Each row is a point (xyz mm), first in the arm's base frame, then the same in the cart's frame.
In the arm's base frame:
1: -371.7 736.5 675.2
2: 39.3 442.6 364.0
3: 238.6 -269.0 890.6
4: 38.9 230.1 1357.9
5: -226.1 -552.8 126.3
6: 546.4 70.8 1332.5
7: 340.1 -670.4 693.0
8: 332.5 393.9 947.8
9: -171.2 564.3 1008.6
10: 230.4 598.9 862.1
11: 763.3 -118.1 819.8
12: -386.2 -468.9 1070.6
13: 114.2 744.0 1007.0
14: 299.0 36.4 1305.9
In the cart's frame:
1: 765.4 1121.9 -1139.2
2: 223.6 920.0 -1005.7
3: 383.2 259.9 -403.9
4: 973.7 265.1 -802.2
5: -25.3 991.0 19.4
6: 634.2 -144.4 -827.2
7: 84.1 192.9 -62.6
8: 514.8 335.6 -1058.5
9: 882.9 724.0 -1045.2
10: 546.8 519.7 -1216.3
11: 62.6 -50.7 -726.2
12: 837.2 566.6 -0.8
13: 758.4 559.5 -1312.0
14: 745.1 48.1 -709.9

